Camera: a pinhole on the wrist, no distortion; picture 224 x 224 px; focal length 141.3 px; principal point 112.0 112.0 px. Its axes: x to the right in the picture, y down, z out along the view. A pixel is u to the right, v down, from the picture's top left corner.
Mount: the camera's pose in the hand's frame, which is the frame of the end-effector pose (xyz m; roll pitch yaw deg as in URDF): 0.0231 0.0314 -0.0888 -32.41 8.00 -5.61
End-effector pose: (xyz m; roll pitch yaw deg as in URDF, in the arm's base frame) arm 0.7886 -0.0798 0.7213 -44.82 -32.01 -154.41
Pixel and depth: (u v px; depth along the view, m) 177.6 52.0 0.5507
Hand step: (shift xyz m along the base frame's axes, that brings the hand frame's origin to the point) 0.0130 -0.4288 0.4136
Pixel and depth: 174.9 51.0 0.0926
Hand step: -0.0591 -0.0644 0.0194
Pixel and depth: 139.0 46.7 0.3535
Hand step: 0.0673 -0.2455 0.2070
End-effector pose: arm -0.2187 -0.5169 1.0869 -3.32 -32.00 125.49
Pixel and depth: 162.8 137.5 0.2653
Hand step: -0.2226 -0.0432 0.1560
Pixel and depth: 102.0 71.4 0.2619
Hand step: -0.0672 -0.1055 0.1667
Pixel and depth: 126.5 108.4 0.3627
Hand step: -0.1778 -0.1319 0.2352
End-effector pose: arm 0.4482 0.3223 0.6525 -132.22 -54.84 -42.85
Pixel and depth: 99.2 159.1 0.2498
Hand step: 0.0870 -0.2159 -0.0948
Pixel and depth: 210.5 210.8 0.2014
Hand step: 0.0665 -0.2986 0.0632
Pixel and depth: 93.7 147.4 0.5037
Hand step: 0.2624 -0.3398 -0.2431
